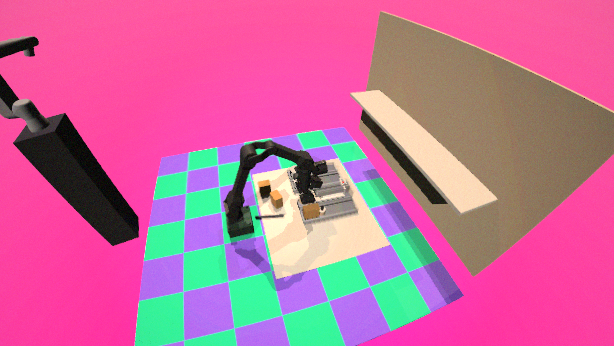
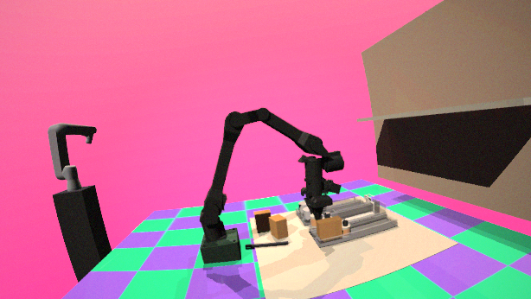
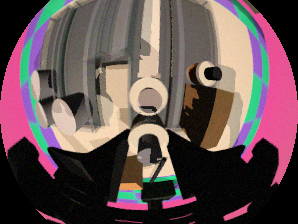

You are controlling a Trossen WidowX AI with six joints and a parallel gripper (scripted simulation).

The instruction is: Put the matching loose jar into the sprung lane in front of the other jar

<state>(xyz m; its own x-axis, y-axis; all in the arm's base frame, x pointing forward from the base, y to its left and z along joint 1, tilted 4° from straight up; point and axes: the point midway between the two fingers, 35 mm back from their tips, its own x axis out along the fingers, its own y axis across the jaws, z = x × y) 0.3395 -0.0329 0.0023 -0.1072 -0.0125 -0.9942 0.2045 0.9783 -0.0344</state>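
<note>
Now: gripper tip 8 cm to the left of the brown box and 1 cm above it. Also, from my gripper tip: black rod (18 cm behind, 5 cm below); then shelf wall (61 cm ahead, 35 cm above, 13 cm to the right).
</note>
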